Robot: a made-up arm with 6 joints. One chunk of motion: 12 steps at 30 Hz.
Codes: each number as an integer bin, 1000 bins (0 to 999) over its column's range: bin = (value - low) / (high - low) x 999, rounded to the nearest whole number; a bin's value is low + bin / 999 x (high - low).
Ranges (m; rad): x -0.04..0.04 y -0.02..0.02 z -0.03..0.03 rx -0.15..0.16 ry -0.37..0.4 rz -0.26..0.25
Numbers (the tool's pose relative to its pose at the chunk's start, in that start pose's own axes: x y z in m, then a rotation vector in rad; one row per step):
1: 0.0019 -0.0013 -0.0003 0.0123 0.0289 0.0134
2: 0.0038 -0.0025 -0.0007 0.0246 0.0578 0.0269
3: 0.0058 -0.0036 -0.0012 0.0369 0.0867 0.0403
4: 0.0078 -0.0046 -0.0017 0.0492 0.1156 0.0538
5: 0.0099 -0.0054 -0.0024 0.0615 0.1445 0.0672
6: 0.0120 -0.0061 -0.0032 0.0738 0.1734 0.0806
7: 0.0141 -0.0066 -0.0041 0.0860 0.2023 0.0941
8: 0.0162 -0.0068 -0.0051 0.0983 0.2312 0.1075
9: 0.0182 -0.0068 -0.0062 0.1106 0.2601 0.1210
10: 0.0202 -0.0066 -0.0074 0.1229 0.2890 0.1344
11: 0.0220 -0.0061 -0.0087 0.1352 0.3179 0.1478
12: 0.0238 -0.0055 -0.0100 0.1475 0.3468 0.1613
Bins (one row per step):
1: 523 467 495 523 518 536
2: 547 437 488 563 555 562
3: 572 410 480 602 593 588
4: 597 385 471 642 630 615
5: 623 365 460 682 668 641
6: 649 347 446 721 705 667
7: 676 335 431 761 743 694
8: 702 330 415 800 780 720
9: 727 330 396 840 817 746
10: 752 335 376 879 855 773
11: 774 347 355 919 892 799
12: 797 362 333 959 930 825

